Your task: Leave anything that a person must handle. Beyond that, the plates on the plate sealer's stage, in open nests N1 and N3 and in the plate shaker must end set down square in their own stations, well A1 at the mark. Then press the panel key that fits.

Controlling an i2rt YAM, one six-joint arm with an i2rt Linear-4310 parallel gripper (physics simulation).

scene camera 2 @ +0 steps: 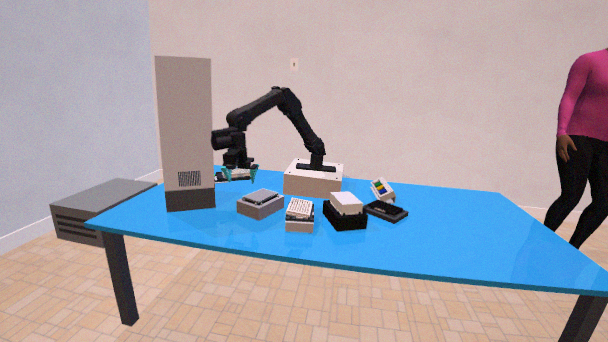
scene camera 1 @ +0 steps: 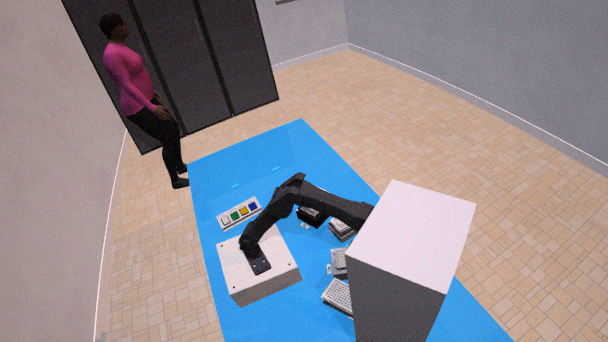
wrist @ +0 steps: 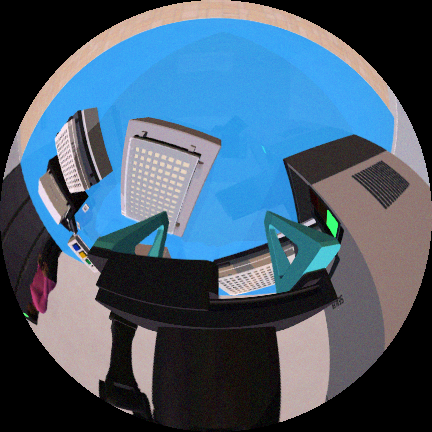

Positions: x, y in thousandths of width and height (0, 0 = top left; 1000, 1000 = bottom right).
Scene:
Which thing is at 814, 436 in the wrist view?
A tall cabinet.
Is my gripper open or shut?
Open.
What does my gripper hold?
Nothing.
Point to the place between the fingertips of my gripper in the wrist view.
499, 501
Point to a button box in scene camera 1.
At 381, 639

